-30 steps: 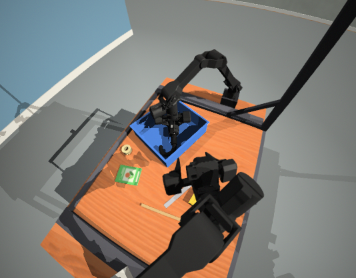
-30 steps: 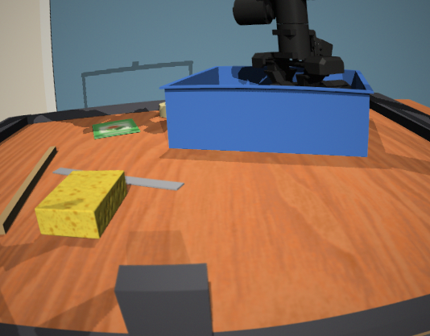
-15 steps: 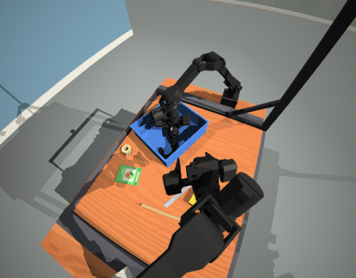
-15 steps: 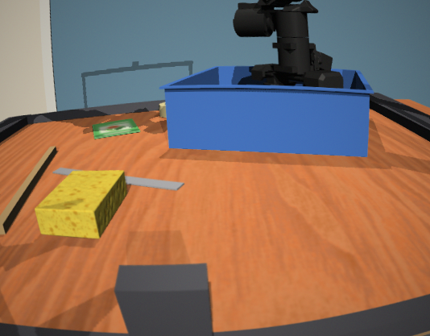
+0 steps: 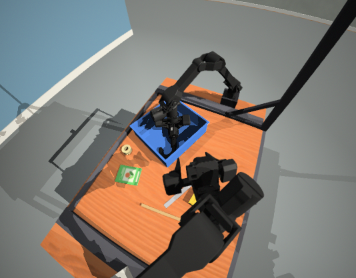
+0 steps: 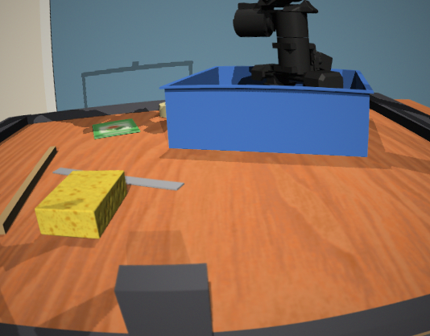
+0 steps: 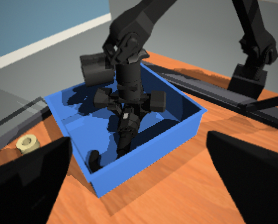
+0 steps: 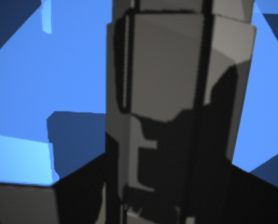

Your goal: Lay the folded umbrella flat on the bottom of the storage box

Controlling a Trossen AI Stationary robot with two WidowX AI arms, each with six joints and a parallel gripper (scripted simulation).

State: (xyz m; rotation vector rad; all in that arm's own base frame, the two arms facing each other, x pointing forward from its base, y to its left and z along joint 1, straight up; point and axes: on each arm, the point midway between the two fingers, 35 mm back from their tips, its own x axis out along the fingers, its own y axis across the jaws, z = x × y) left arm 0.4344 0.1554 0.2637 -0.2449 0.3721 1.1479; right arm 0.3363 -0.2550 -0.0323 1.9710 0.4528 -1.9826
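The blue storage box lies 30 mm to the left of my right hand and 10 mm above it. Also, from my right hand: grey strip (220 mm behind, 270 mm to the left, 40 mm below); wooden stick (240 mm behind, 390 mm to the left, 40 mm below); folded black umbrella (10 mm ahead, 30 mm to the left, 20 mm below).
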